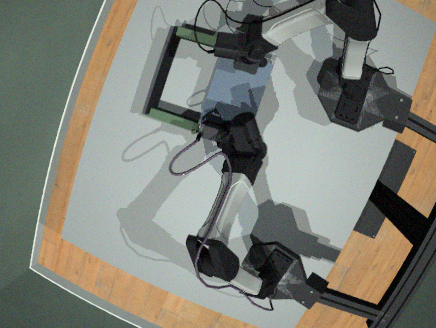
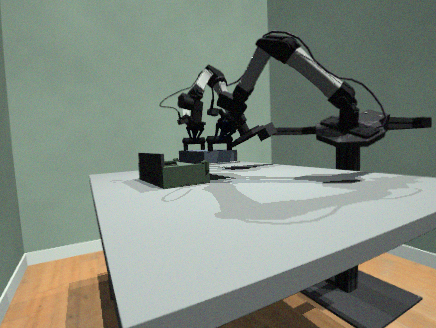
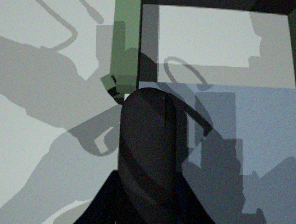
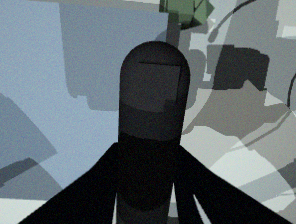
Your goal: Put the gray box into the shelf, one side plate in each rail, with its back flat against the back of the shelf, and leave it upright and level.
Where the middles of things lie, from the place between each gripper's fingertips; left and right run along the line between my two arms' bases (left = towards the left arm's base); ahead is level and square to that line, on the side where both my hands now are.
The gray box (image 2: 215, 156) lies 12 cm to the right of my left hand and 5 cm below it. The rest, counted from my left hand: dark back plate (image 1: 167, 49) 27 cm ahead, 10 cm to the right, 9 cm below.
Now: right hand 10 mm past the gray box, 120 mm to the right of it and 50 mm above it. From my right hand the other things lie so: dark back plate 260 mm ahead, 130 mm to the left, 90 mm below.
